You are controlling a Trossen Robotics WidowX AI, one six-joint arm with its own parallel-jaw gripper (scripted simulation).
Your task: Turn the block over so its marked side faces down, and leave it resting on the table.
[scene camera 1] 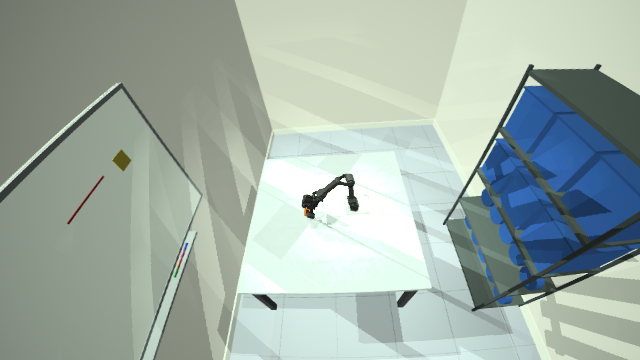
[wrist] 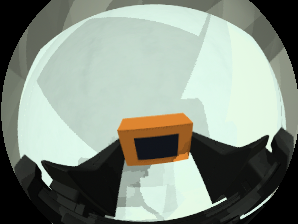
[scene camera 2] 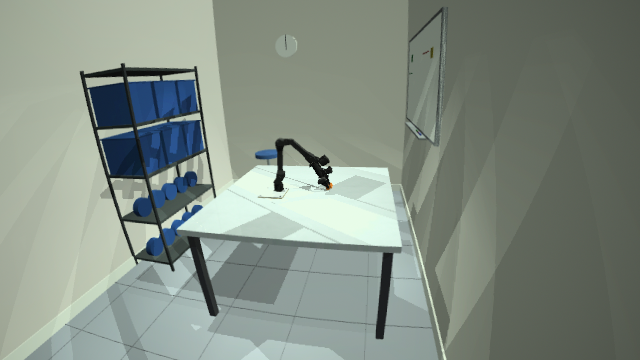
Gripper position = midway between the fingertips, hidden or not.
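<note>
There's a block (wrist: 164, 139) here, and it's held by my gripper (wrist: 155, 139).
</note>
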